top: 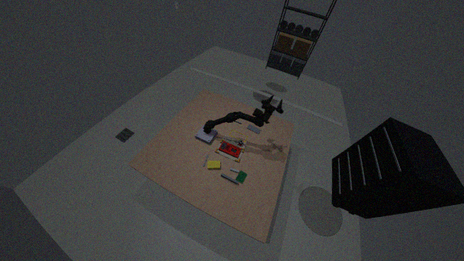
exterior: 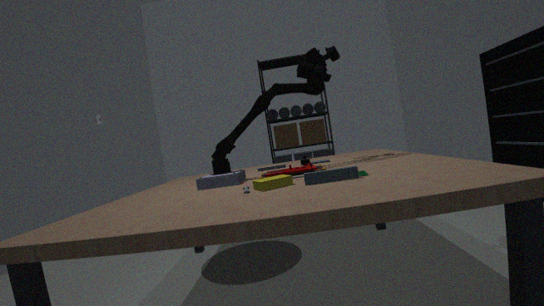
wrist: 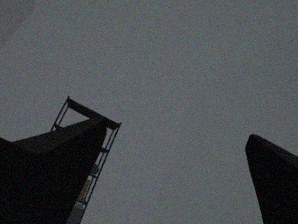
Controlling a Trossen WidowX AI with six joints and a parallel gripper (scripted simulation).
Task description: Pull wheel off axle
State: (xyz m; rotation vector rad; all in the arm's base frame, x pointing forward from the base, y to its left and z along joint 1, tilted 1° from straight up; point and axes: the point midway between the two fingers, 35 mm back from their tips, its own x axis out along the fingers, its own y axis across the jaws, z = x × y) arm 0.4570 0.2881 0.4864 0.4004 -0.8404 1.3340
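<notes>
My gripper tip is 51 cm above the wheel, 21 cm to the left of it and 11 cm past it. Round my gripper tip: yellow block 56 cm to the right, 53 cm below, 17 cm behind.
</notes>
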